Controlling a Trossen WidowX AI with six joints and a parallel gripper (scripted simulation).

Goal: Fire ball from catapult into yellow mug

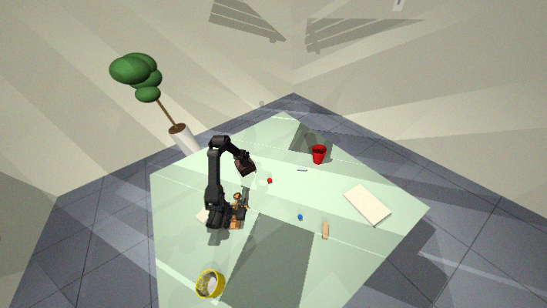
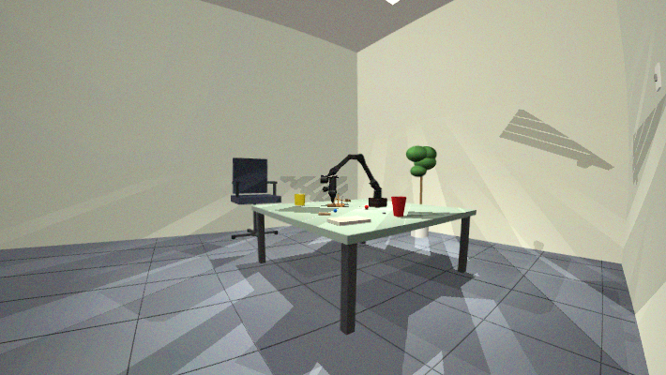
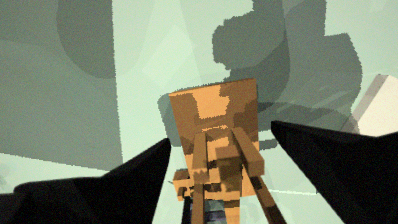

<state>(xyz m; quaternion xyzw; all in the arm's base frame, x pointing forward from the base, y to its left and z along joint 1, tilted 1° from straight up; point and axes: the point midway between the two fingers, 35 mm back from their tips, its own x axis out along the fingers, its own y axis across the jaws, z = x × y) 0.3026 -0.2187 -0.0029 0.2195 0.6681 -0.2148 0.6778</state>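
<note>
My gripper tip is now 30 cm to the right of the red ball, 11 cm past it and 2 cm above it. From my gripper tip the other things lie so: white card: 14 cm to the right, 14 cm behind, 3 cm below; yellow mug: 22 cm ahead, 17 cm to the right, 1 cm below; orange catapult: 6 cm to the left, 5 cm behind, 2 cm above.
</note>
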